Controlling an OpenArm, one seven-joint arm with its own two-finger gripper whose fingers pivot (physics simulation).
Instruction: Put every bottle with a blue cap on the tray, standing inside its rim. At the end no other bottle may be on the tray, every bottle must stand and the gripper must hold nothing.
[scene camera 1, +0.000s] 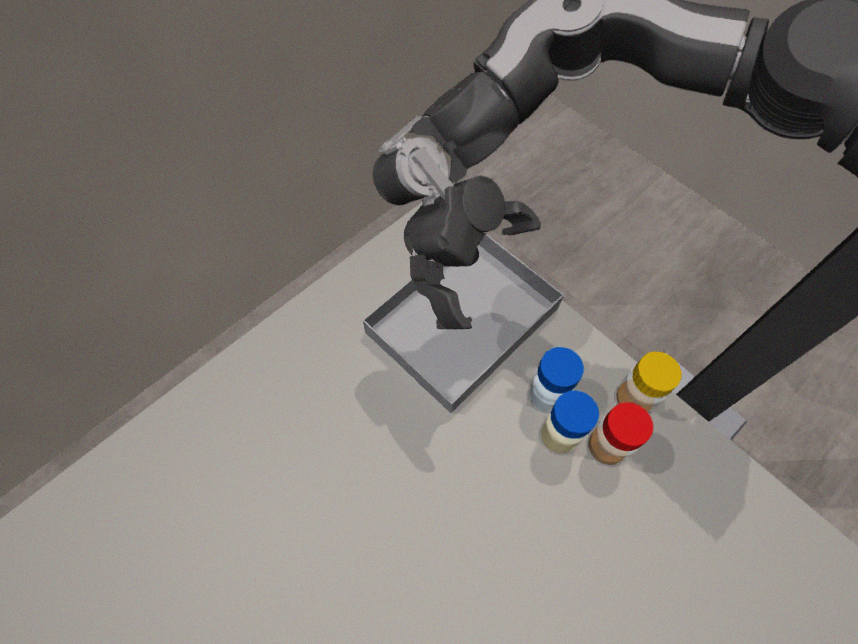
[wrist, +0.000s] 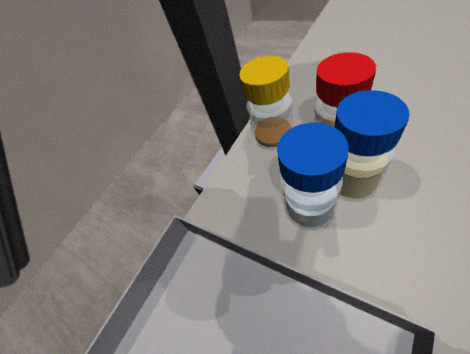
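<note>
A blue-capped bottle with pale contents (scene camera 1: 560, 368) (wrist: 313, 155) stands on the table beside the tray (scene camera 1: 415, 339) (wrist: 325, 320), outside its rim. A second blue-capped bottle with cream contents (scene camera 1: 574, 413) (wrist: 372, 120) stands close to it, a little farther from the tray. A red-capped bottle (scene camera 1: 627, 426) (wrist: 346, 75) and a yellow-capped bottle (scene camera 1: 656, 374) (wrist: 265, 77) stand behind them in the wrist view. My gripper (scene camera 1: 488, 275) is open and empty above the tray; one finger shows at the wrist view's left edge. The visible part of the tray holds no bottle.
The red-capped bottle is close beside the cream-filled one. The yellow-capped bottle stands near the table edge. A dark post (scene camera 1: 769, 332) (wrist: 207, 65) rises beyond that edge. The table (scene camera 1: 277, 485) (wrist: 430, 240) extends past the bottles.
</note>
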